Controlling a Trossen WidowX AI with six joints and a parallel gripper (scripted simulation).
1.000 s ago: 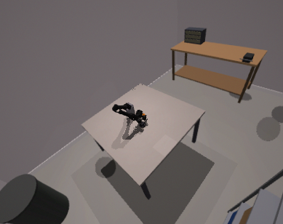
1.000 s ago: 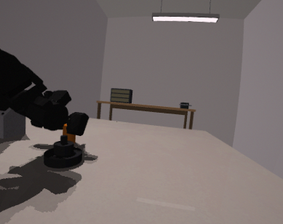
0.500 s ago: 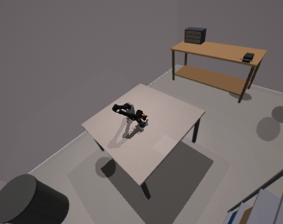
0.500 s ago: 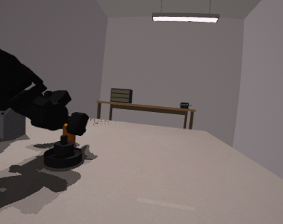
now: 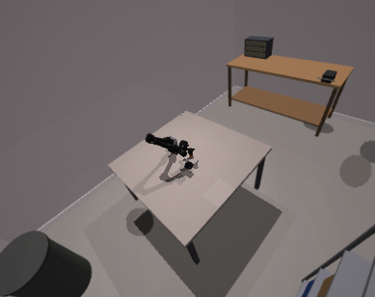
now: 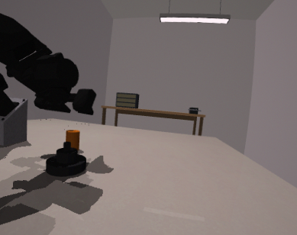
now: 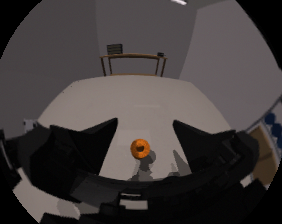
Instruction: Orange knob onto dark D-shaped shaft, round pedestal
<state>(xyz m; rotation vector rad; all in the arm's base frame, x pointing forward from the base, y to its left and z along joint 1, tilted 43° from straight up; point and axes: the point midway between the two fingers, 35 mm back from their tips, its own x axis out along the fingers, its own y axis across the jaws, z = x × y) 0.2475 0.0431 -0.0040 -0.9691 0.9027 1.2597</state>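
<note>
The orange knob is 10 mm behind my gripper tip, 30 mm to the right of it and 90 mm below it. Also, from my gripper tip: dark shaft (70 mm ahead, 150 mm to the right, 90 mm below).
</note>
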